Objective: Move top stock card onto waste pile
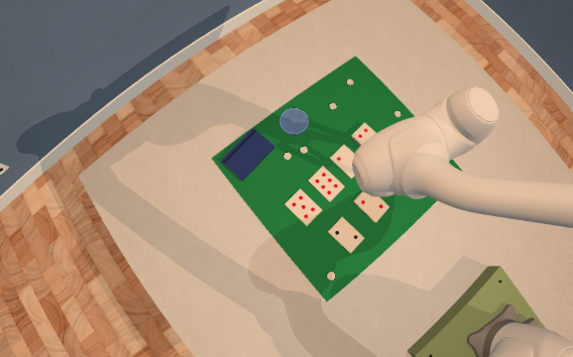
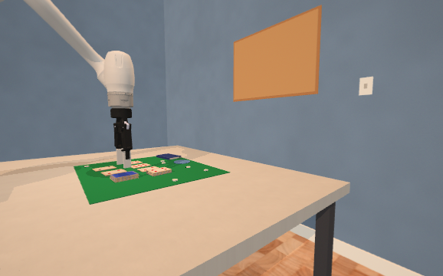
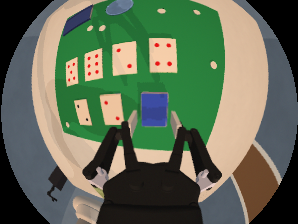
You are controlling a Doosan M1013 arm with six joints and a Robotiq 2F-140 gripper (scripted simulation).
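My hand is 8 cm past the black-pip card, 22 cm to the right of it and 8 cm above it. From my hand the other things lie so: green mat 10 cm ahead, 12 cm to the left, 9 cm below.
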